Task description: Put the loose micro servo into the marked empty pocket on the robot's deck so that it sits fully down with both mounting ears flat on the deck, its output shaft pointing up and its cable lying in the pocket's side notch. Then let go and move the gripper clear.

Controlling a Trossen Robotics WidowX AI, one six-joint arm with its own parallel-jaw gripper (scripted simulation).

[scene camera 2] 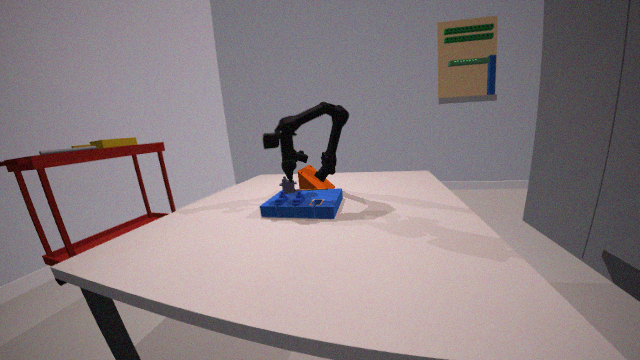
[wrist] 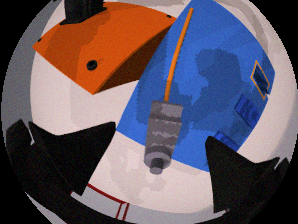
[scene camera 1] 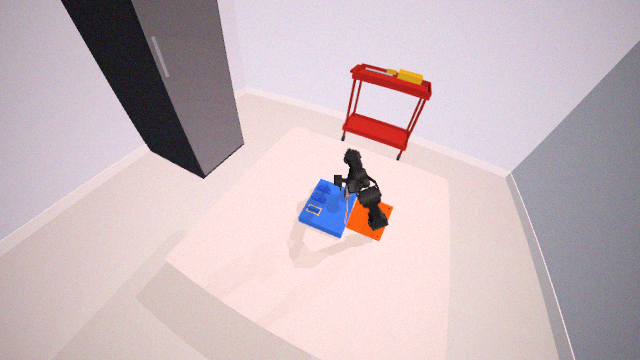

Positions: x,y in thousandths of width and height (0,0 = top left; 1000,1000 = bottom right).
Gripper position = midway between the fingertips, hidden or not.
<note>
My gripper (wrist: 545,600) is open and holds nothing. Further things: a grey micro servo (wrist: 552,560) and a blue deck (scene camera 1: 518,610).
The blue deck is seen too in the wrist view (wrist: 727,266).
</note>
